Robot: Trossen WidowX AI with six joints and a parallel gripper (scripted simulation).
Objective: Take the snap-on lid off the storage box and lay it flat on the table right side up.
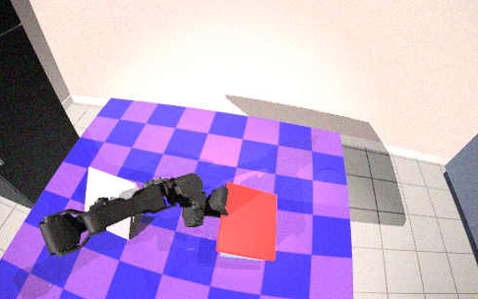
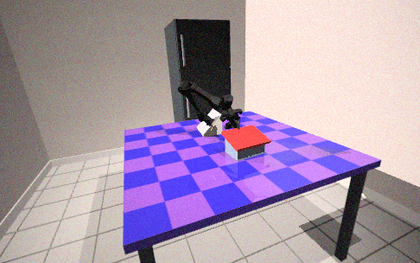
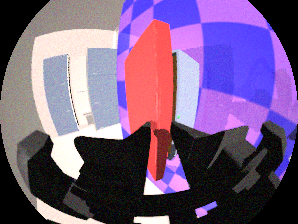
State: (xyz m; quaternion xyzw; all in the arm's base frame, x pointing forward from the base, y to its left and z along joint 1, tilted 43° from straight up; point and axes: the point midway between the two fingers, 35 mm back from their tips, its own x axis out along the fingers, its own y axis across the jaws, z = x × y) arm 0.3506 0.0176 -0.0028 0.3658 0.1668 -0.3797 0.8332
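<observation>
Right now the red lid is 80 mm ahead of my gripper tip and 20 mm below it. Round my gripper tip: storage box 80 mm below, 70 mm ahead.
</observation>
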